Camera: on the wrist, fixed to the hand. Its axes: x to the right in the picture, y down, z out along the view.
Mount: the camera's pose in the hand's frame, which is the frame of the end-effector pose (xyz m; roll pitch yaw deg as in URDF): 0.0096 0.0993 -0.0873 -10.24 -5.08 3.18
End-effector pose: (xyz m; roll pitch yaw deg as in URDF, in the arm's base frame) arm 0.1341 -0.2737 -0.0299 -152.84 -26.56 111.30
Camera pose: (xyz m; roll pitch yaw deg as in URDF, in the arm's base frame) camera 0.2557 -0.2326 0.0033 -162.72 -20.59 110.76
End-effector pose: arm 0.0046 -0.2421 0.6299 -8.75 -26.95 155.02
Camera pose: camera -0.0806 -0.2960 0.5439 -21.08 -31.42 159.60
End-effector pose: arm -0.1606 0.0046 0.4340 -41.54 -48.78 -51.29
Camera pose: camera -0.0821 -0.0671 0.3548 -58.47 -50.14 -42.31
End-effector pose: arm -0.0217 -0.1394 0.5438 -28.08 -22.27 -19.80
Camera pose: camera 0.0465 -0.1145 0.4329 -40.49 -25.16 -14.07
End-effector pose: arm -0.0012 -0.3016 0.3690 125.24 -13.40 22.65
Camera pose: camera -0.0261 -0.2968 0.4991 116.54 -12.98 16.51
